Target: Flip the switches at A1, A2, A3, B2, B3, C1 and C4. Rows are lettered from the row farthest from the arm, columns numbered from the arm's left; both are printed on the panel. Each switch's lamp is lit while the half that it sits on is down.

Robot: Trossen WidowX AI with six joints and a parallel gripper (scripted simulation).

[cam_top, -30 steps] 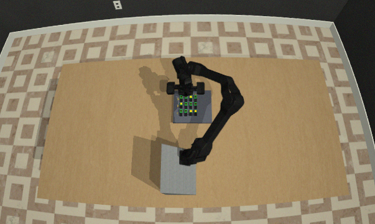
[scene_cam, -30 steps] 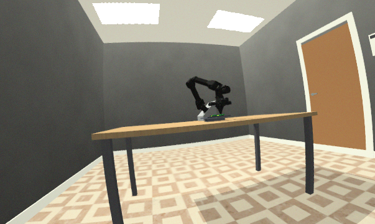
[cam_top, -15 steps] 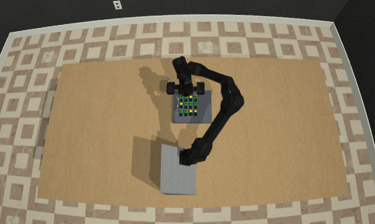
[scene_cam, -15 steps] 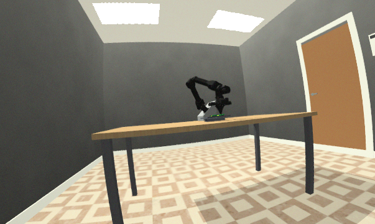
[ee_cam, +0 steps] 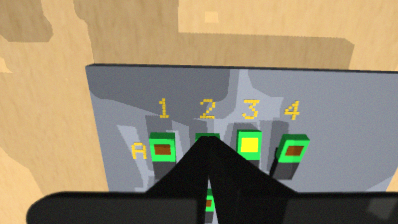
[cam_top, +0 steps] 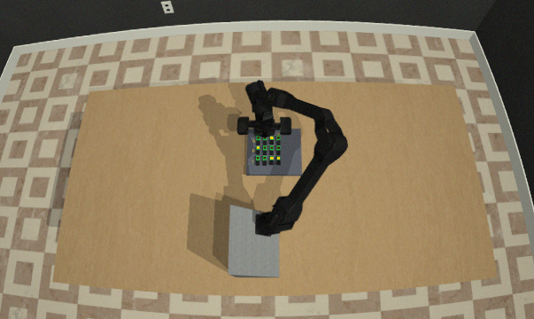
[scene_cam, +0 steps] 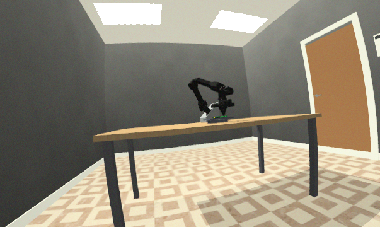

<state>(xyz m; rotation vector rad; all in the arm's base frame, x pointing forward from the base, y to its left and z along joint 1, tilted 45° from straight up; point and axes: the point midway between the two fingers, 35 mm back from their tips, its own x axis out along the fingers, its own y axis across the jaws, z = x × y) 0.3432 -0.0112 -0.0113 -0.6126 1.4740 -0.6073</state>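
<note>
Right now the switch A2 is 10 mm behind my hand and 40 mm below it. Round my hand: switch A4: 10 mm behind, 50 mm to the right, 40 mm below; then switch A3: 10 mm behind, 20 mm to the right, 40 mm below; then switch A1: 10 mm behind, 20 mm to the left, 40 mm below.
</note>
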